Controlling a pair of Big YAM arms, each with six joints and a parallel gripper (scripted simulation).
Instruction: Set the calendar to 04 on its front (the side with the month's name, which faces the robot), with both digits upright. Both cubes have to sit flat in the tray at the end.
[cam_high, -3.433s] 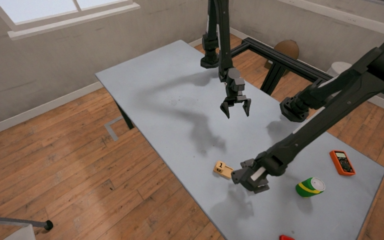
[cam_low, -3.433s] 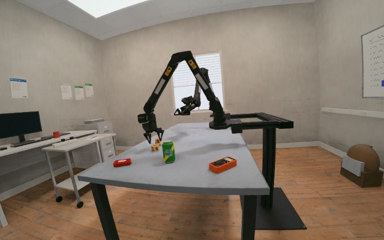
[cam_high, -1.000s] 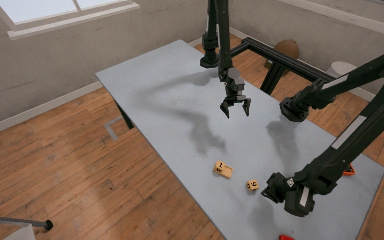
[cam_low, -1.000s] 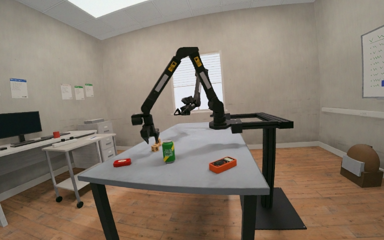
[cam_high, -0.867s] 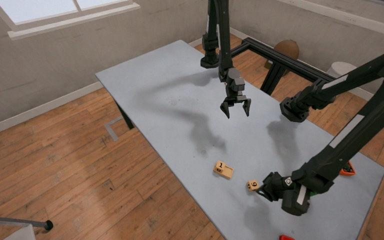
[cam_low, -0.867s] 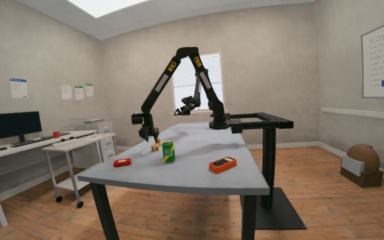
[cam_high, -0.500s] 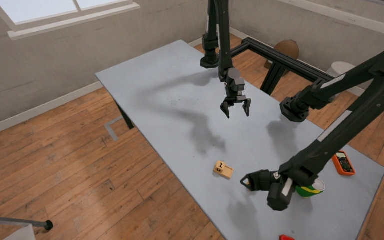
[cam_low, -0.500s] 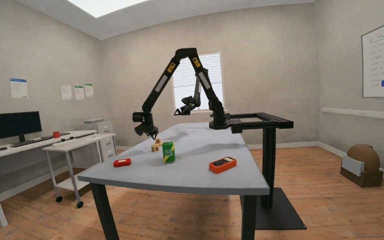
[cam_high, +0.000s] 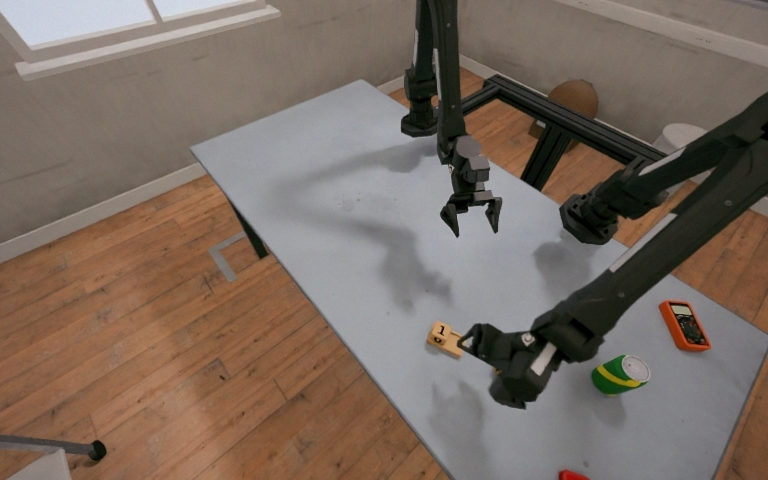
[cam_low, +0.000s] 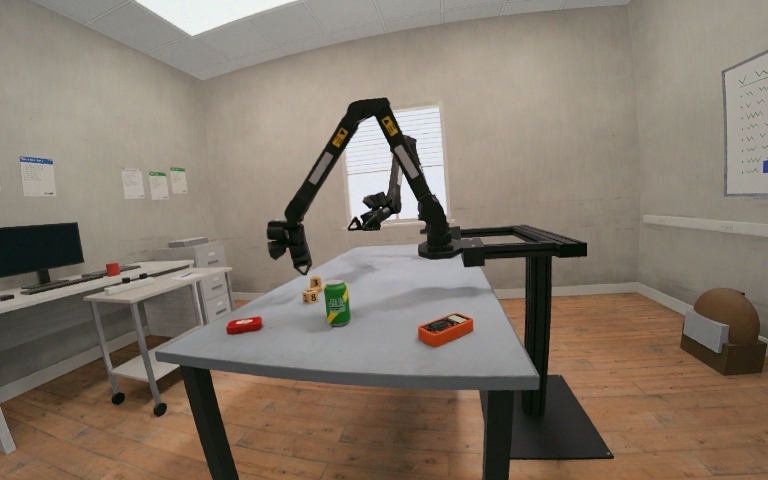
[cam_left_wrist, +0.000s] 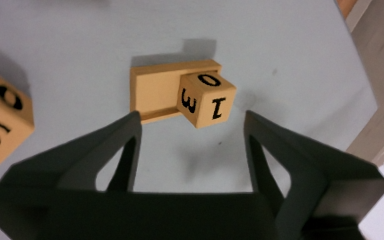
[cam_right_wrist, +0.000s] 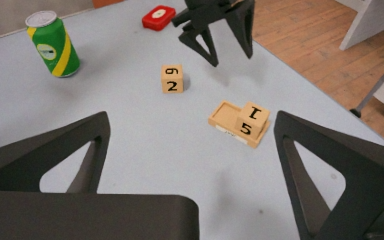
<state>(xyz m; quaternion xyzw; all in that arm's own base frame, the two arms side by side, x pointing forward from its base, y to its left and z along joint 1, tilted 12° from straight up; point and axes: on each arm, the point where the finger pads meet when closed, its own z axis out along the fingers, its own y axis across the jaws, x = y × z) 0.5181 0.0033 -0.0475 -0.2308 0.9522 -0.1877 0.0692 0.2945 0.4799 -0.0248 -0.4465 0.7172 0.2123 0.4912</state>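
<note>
Right now the wooden calendar tray is 20 mm behind my left hand, 60 mm to the right of it and 90 mm below it. The rest, counted from my left hand: orange multimeter: 510 mm behind, 360 mm to the left, 90 mm below; red tin: 50 mm ahead, 340 mm to the left, 90 mm below; green can: 220 mm behind, 280 mm to the left, 40 mm below.
</note>
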